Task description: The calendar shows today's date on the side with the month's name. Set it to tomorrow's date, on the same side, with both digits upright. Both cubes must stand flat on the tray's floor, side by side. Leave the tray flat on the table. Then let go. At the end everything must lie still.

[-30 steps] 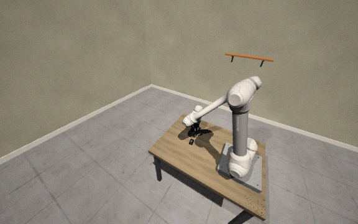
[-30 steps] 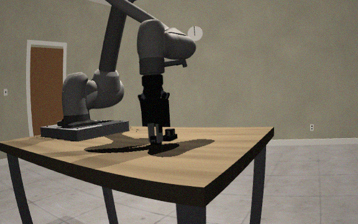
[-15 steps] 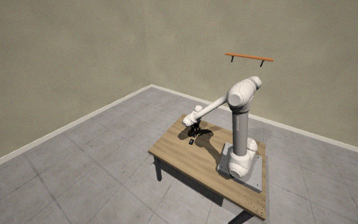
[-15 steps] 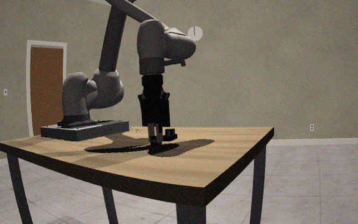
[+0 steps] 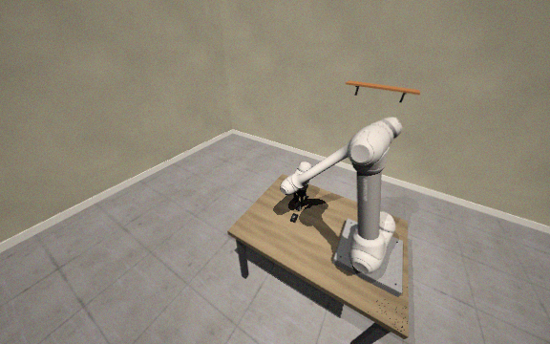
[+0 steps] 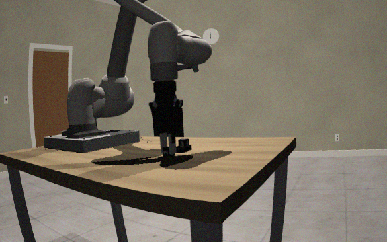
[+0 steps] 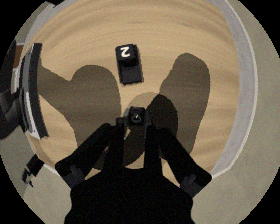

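Now: the dark cube 30 mm below my hand. From my hand the other things lie so: dark calendar tray: 100 mm to the left, 40 mm behind, 30 mm below.
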